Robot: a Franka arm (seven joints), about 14 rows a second.
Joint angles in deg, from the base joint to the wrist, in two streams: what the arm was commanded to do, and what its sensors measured. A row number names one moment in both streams.
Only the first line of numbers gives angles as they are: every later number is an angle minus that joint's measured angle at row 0.
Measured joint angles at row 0:
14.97 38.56 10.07 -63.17 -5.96 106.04 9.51
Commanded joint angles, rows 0 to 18:
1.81 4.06 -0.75 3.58 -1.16 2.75 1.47
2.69 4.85 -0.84 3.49 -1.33 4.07 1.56
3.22 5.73 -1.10 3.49 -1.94 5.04 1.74
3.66 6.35 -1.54 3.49 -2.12 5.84 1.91
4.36 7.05 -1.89 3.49 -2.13 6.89 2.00
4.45 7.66 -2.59 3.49 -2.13 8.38 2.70
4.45 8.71 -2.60 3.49 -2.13 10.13 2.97
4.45 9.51 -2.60 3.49 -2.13 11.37 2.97
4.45 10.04 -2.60 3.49 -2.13 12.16 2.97
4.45 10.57 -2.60 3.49 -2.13 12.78 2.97
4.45 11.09 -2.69 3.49 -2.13 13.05 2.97
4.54 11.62 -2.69 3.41 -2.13 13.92 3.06
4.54 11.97 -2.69 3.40 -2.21 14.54 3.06
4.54 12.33 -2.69 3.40 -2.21 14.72 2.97
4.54 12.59 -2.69 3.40 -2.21 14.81 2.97
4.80 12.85 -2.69 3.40 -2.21 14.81 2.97
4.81 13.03 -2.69 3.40 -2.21 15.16 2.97
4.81 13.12 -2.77 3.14 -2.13 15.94 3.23
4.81 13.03 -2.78 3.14 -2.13 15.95 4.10
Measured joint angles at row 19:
3.92 11.58 -2.15 1.19 -0.96 15.16 1.49
